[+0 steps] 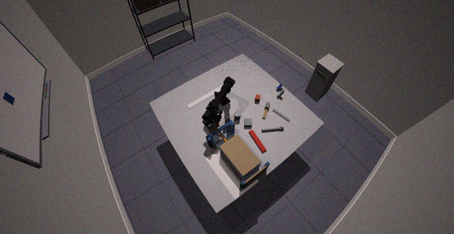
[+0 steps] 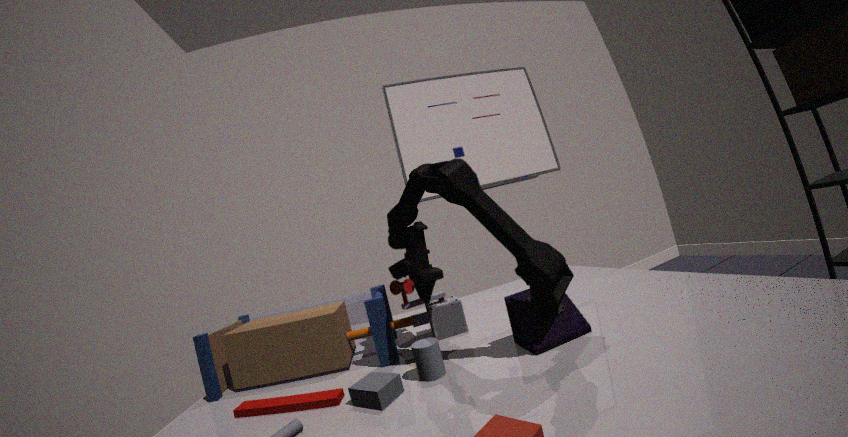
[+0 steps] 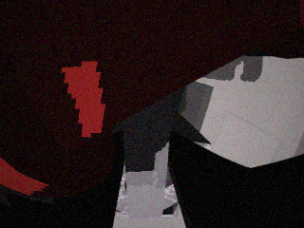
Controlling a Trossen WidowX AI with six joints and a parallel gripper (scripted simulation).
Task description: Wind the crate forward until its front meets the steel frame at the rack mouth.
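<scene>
Now: the grey winch 70 mm below my gripper tip, 60 mm behind it and 10 mm to the right of it. Also, from my gripper tip: grey block (250 mm to the left, 190 mm ahead, 80 mm below); then blue frame (110 mm ahead, 30 mm to the right, 10 mm above); then winch handle with red knob (20 mm ahead, 20 mm above).
</scene>
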